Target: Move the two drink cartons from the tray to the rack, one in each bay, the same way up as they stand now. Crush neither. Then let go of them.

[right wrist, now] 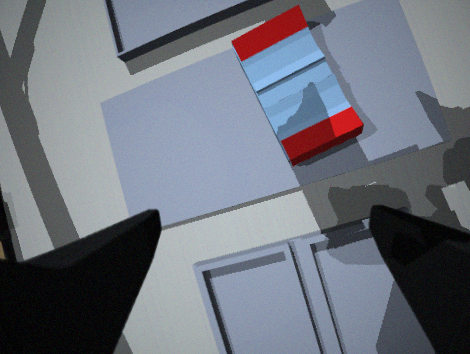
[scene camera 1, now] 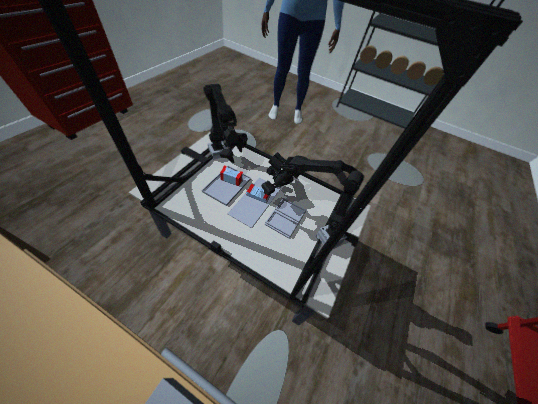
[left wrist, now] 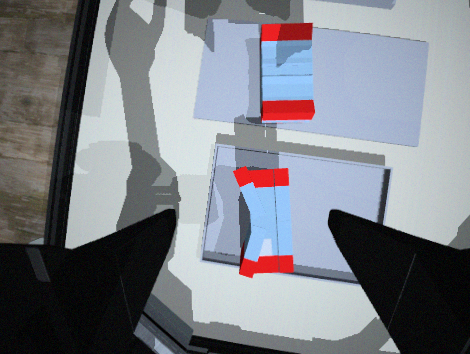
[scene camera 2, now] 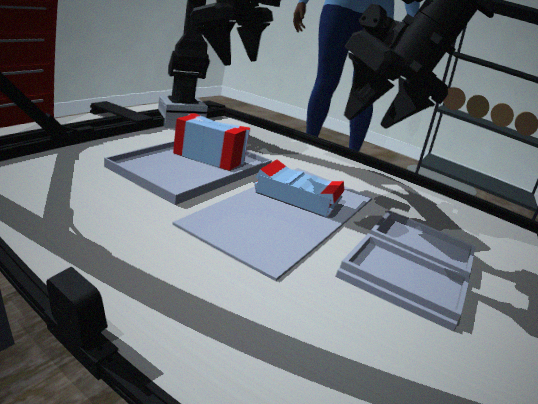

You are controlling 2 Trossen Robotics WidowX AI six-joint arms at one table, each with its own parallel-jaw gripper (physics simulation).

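Places are measured from the left arm's base along level axes (x left, y up, z ahead), in metres.
Pixels of known places: left gripper, fingertip midpoint: (scene camera 1: 237, 157) (left wrist: 252, 216) (scene camera 2: 241, 63); right gripper, fingertip midpoint: (right wrist: 264, 218) (scene camera 2: 366, 122); left arm's base, link origin: (scene camera 1: 217, 146) (scene camera 2: 182, 100).
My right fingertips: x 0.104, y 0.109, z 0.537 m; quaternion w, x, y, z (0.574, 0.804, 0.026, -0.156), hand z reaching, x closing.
For each thing: its top centre in the pictures, then the offset to it from my right fingertips. "spot": a spot on its surface instead.
- light-blue carton with red ends, surface spot: (left wrist: 282, 215) (scene camera 1: 231, 174) spot: dx -0.121, dy -0.091, dz -0.254 m
- tray, top centre: (left wrist: 295, 215) (scene camera 2: 192, 158) (scene camera 1: 227, 183) dx -0.150, dy -0.149, dz -0.245 m
- carton, top centre: (right wrist: 294, 84) (left wrist: 287, 70) (scene camera 2: 301, 180) (scene camera 1: 258, 192) dx -0.011, dy -0.129, dz -0.102 m
- rack, top centre: (right wrist: 317, 318) (scene camera 2: 419, 252) (scene camera 1: 286, 215) dx +0.069, dy -0.145, dz +0.102 m
- dark camera block, surface spot: (scene camera 2: 77, 305) (scene camera 1: 217, 248) spot: dx -0.351, dy -0.113, dz +0.150 m
One light-blue carton with red ends (scene camera 1: 231, 175) (scene camera 2: 202, 145) (left wrist: 282, 215) stands on a long narrow side in the tray (scene camera 1: 215, 192) (scene camera 2: 142, 181) (left wrist: 340, 200) (right wrist: 175, 25). Its left side looks bent inward in the left wrist view. The other carton (scene camera 1: 258, 191) (scene camera 2: 295, 192) (left wrist: 287, 75) (right wrist: 295, 85) lies low on the flat plate, its top creased and dipped. Both bays of the rack (scene camera 1: 282, 223) (scene camera 2: 400, 296) (right wrist: 260, 305) hold no carton. My left gripper (scene camera 1: 237, 154) (scene camera 2: 242, 61) (left wrist: 252, 216) is open above the tray carton. My right gripper (scene camera 1: 272, 188) (scene camera 2: 366, 122) (right wrist: 264, 218) is open, high near plate and rack.
The flat grey plate (scene camera 1: 248, 211) (scene camera 2: 265, 235) (left wrist: 370, 85) (right wrist: 195, 140) lies between tray and rack. A black frame edges the table, with a dark camera block (scene camera 1: 216, 247) (scene camera 2: 77, 305) at the front. A person (scene camera 1: 300, 55) (scene camera 2: 340, 70) stands behind the table.
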